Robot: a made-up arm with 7 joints.
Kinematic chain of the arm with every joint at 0, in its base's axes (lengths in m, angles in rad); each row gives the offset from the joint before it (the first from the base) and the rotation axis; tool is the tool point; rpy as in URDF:
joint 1: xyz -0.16 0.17 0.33 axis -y
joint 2: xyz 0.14 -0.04 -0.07 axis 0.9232 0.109 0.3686
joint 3: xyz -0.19 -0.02 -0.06 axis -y
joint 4: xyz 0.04 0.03 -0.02 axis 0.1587 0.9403 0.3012
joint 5: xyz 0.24 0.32 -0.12 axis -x
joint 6: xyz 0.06 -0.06 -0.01 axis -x
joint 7: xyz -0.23 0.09 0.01 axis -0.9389 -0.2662 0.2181
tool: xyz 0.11 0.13 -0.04 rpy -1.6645 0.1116 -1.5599
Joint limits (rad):
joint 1: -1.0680..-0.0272
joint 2: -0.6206..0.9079
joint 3: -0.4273..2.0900
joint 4: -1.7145..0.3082
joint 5: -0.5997..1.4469
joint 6: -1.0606..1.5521
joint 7: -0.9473..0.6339
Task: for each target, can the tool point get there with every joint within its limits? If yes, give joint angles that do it. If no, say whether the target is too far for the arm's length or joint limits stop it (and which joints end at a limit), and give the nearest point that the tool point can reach.
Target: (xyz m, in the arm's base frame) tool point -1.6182 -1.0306 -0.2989
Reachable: no: too far | nearest point -0.6642 0.0773 -0.0602 | short by 1.481 m
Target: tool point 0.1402 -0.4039 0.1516
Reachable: no: joint limits stop it (at a limit: joint 1, joint 2, joint 4, joint 6) | nearest point 0.1074 -0.1685 0.2871 | short by 0.274 m
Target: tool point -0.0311 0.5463 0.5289
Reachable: yes | joints -0.2815 -0.1845 0.8652 -1.5215 -0.2880 0.2279 -0.3269
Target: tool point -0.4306 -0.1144 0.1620
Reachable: no: joint limits stop it (at a limit: joint 1, joint 2, joint 3, joint 4, joint 6) | nearest point -0.4302 -0.0766 0.2543 | short by 0.100 m
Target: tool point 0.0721 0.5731 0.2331
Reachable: yes | joints -0.6856 0.1878 0.8534 -0.3006 0.2910 -0.1527 0.0777
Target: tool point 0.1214 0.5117 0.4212
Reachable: yes | joints -0.2923 0.5878 0.5408 -0.5020 0.6380 -0.2016 -0.2842
